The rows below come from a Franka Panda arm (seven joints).
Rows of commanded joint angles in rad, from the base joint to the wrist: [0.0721, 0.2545, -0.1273, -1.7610, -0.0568, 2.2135, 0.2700]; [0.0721, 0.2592, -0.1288, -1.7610, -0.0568, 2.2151, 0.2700]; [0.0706, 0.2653, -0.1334, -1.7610, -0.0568, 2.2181, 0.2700]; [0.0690, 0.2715, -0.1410, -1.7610, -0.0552, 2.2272, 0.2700]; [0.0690, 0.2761, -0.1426, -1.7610, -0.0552, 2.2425, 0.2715]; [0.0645, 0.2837, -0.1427, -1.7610, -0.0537, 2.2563, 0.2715]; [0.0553, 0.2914, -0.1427, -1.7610, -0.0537, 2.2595, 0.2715]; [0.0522, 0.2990, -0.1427, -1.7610, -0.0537, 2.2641, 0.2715]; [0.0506, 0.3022, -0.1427, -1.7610, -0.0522, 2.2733, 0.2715]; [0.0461, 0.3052, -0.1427, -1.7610, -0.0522, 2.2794, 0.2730]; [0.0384, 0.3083, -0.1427, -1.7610, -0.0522, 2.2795, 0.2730]
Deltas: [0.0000, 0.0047, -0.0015, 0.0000, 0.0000, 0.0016, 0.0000]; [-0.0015, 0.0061, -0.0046, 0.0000, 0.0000, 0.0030, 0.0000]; [-0.0016, 0.0062, -0.0076, 0.0000, 0.0016, 0.0091, 0.0000]; [0.0000, 0.0046, -0.0016, 0.0000, 0.0000, 0.0153, 0.0015]; [-0.0045, 0.0076, -0.0001, 0.0000, 0.0015, 0.0138, 0.0000]; [-0.0092, 0.0077, 0.0000, 0.0000, 0.0000, 0.0032, 0.0000]; [-0.0031, 0.0076, 0.0000, 0.0000, 0.0000, 0.0046, 0.0000]; [-0.0016, 0.0032, 0.0000, 0.0000, 0.0015, 0.0092, 0.0000]; [-0.0045, 0.0030, 0.0000, 0.0000, 0.0000, 0.0061, 0.0015]; [-0.0077, 0.0031, 0.0000, 0.0000, 0.0000, 0.0001, 0.0000]
